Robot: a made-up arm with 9 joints. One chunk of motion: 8 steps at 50 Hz.
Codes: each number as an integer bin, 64 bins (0 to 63) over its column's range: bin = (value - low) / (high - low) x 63, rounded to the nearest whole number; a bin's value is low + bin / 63 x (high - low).
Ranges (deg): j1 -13..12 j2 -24..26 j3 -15..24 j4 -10..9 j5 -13..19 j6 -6..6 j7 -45..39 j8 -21..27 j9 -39..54
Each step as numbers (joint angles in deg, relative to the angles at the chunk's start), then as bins.
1 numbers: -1.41 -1.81 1.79 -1.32 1.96 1.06 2.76 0.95 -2.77
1 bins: 29 28 27 29 29 37 36 29 25
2 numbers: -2.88 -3.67 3.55 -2.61 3.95 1.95 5.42 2.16 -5.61
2 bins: 26 26 30 25 33 42 38 30 23
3 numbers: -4.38 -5.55 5.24 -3.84 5.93 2.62 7.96 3.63 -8.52
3 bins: 22 23 33 20 37 45 40 32 21
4 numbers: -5.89 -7.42 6.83 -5.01 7.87 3.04 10.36 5.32 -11.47
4 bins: 18 21 35 17 41 47 42 35 19
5 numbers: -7.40 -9.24 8.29 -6.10 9.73 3.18 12.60 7.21 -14.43
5 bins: 14 19 38 13 45 48 43 37 17
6 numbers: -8.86 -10.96 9.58 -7.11 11.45 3.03 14.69 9.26 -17.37
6 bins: 10 16 40 10 48 47 45 40 15
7 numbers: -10.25 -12.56 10.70 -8.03 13.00 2.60 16.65 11.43 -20.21
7 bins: 7 14 42 7 51 45 46 43 13
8 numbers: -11.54 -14.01 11.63 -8.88 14.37 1.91 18.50 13.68 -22.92
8 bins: 4 13 43 4 54 42 48 46 11
